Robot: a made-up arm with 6 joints. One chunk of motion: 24 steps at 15 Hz.
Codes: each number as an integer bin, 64 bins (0 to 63) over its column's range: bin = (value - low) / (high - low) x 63, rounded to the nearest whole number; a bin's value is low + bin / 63 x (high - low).
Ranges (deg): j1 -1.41..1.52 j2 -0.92..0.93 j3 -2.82..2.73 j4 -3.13..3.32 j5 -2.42..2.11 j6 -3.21..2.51
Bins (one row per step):
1: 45 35 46 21 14 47
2: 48 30 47 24 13 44
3: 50 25 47 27 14 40
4: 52 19 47 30 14 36
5: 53 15 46 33 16 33
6: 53 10 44 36 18 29
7: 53 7 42 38 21 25
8: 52 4 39 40 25 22
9: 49 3 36 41 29 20
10: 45 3 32 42 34 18
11: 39 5 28 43 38 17
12: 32 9 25 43 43 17
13: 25 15 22 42 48 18
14: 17 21 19 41 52 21
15: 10 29 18 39 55 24
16: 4 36 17 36 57 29
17: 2 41 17 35 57 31
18: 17 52 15 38 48 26
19: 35 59 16 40 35 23
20: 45 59 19 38 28 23
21: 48 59 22 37 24 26
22: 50 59 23 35 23 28
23: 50 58 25 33 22 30
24: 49 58 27 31 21 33
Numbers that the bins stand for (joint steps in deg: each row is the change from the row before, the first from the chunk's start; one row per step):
1: 0.683 0.108 1.232 -0.980 -1.413 1.057
2: 0.822 -0.039 1.320 -0.673 -1.485 0.785
3: 0.915 -0.186 1.320 -0.366 -1.413 0.422
4: 1.008 -0.362 1.320 -0.059 -1.413 0.059
5: 1.055 -0.480 1.232 0.249 -1.270 -0.214
6: 1.055 -0.626 1.056 0.556 -1.126 -0.577
7: 1.055 -0.714 0.880 0.760 -0.910 -0.940
8: 1.008 -0.803 0.616 0.965 -0.622 -1.213
9: 0.869 -0.832 0.351 1.068 -0.335 -1.394
10: 0.683 -0.832 -0.001 1.170 0.025 -1.576
11: 0.404 -0.773 -0.353 1.272 0.312 -1.667
12: 0.078 -0.656 -0.618 1.272 0.672 -1.667
13: -0.247 -0.480 -0.882 1.170 1.031 -1.576
14: -0.619 -0.303 -1.146 1.068 1.319 -1.303
15: -0.945 -0.068 -1.234 0.863 1.535 -1.031
16: -1.224 0.137 -1.322 0.556 1.679 -0.577
17: -1.317 0.284 -1.322 0.453 1.679 -0.395
18: -0.619 0.607 -1.499 0.760 1.031 -0.849
19: 0.218 0.813 -1.410 0.965 0.097 -1.122
20: 0.683 0.813 -1.146 0.760 -0.407 -1.122
21: 0.822 0.813 -0.882 0.658 -0.694 -0.849
22: 0.915 0.813 -0.794 0.453 -0.766 -0.668
23: 0.915 0.783 -0.618 0.249 -0.838 -0.486
24: 0.869 0.783 -0.441 0.044 -0.910 -0.214

